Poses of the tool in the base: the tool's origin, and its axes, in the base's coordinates. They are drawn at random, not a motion.
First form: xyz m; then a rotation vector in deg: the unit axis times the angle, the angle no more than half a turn.
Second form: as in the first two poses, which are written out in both.
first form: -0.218, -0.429, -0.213, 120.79, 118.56, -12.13
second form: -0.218, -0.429, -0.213, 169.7, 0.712, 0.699, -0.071
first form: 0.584, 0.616, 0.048, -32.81, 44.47, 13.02
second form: 0.584, 0.616, 0.048, 56.8, -0.578, 0.783, 0.229
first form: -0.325, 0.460, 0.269, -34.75, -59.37, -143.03
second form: -0.325, 0.460, 0.269, 158.7, -0.219, -0.374, -0.901
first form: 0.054, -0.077, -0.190, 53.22, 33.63, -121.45
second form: 0.054, -0.077, -0.190, 136.8, 0.389, 0.246, -0.888
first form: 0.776, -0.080, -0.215, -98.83, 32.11, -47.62
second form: 0.776, -0.080, -0.215, 114.3, -0.865, 0.281, -0.417
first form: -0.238, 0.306, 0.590, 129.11, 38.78, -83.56
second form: -0.238, 0.306, 0.590, 158.6, 0.814, 0.245, -0.527
